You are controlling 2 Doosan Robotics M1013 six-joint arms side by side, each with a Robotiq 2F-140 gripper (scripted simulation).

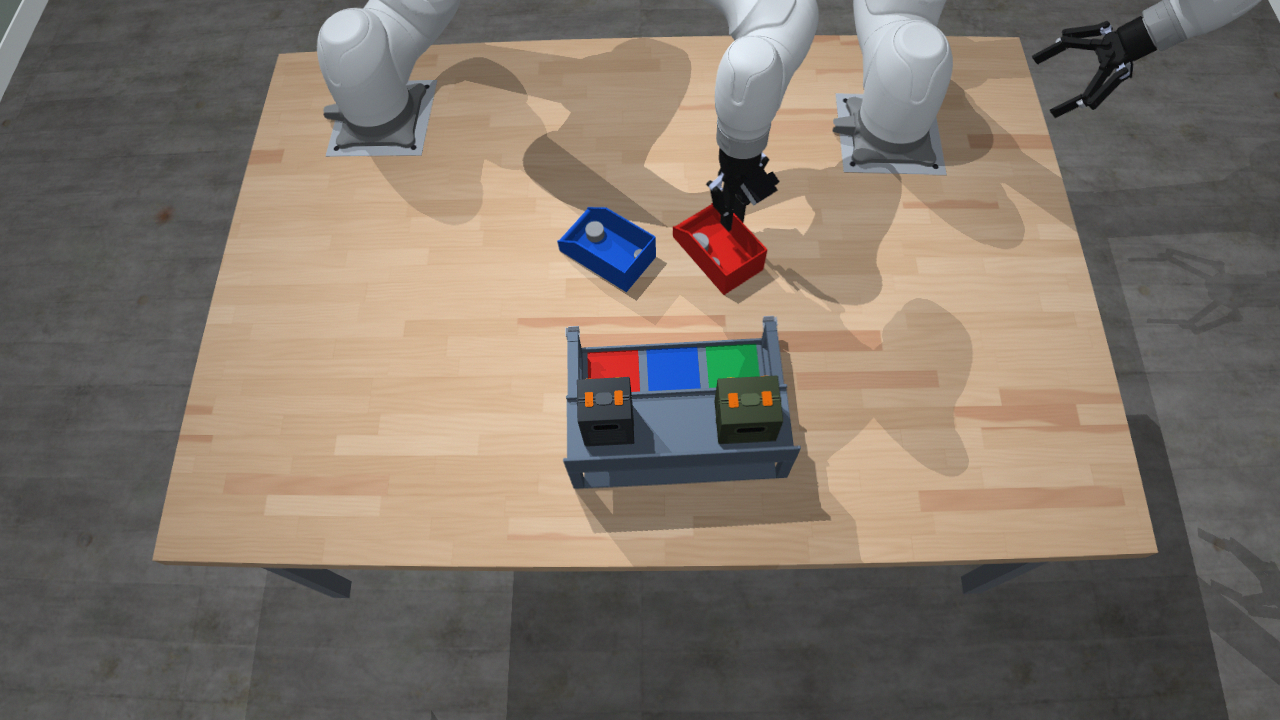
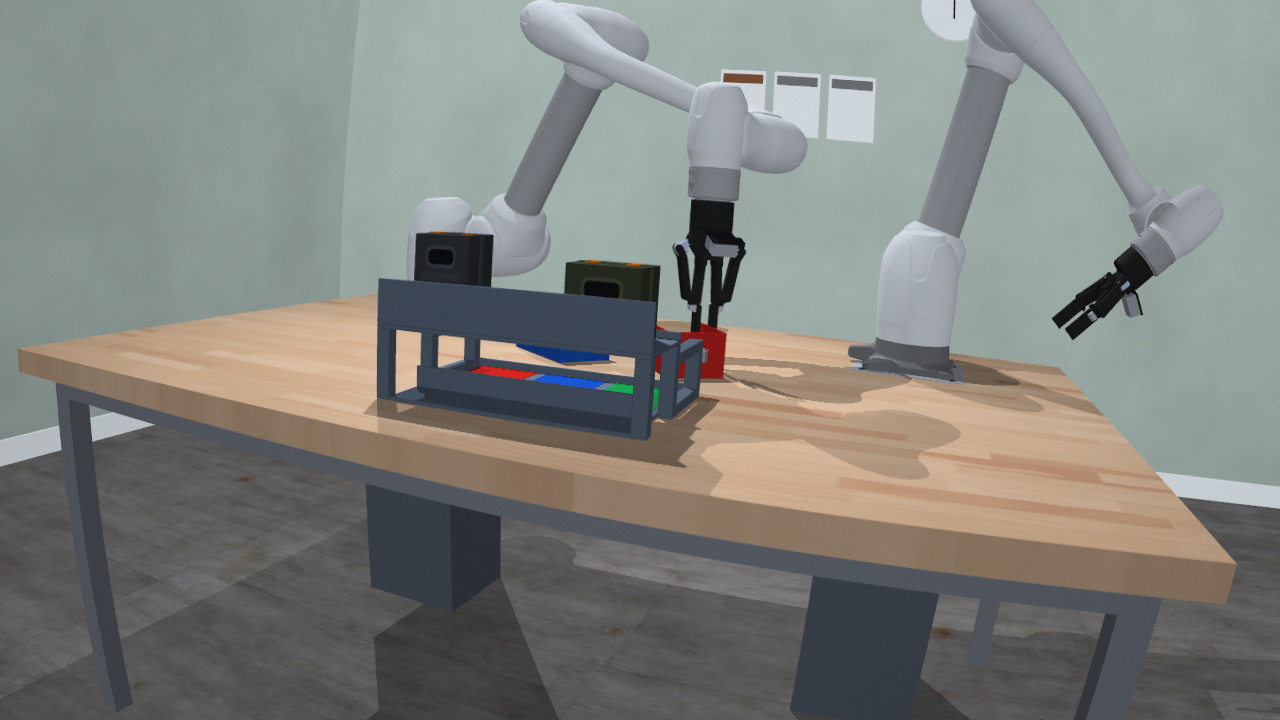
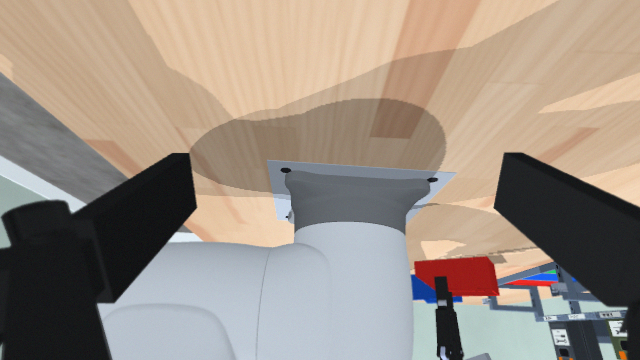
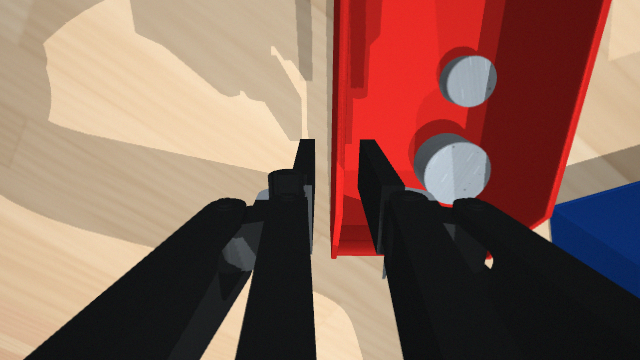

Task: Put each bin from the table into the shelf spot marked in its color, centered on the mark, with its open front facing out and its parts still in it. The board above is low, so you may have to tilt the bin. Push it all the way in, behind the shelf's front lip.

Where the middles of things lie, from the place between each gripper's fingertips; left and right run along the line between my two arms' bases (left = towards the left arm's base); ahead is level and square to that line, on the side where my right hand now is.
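My right gripper is 5 cm short of the red bin (image 1: 734, 248), 2 cm to the left of it and 4 cm above it. As for the blue bin (image 1: 622, 238), I find it 6 cm ahead of my right hand, 25 cm to the right of it and 4 cm below it.
My left gripper (image 1: 1043, 86) is 8 cm above the red bin, 69 cm to the left of it and 39 cm short of it. The blue bin is 91 cm to the right of this left hand, and it is also 40 cm ahead of the hand and 8 cm below it.
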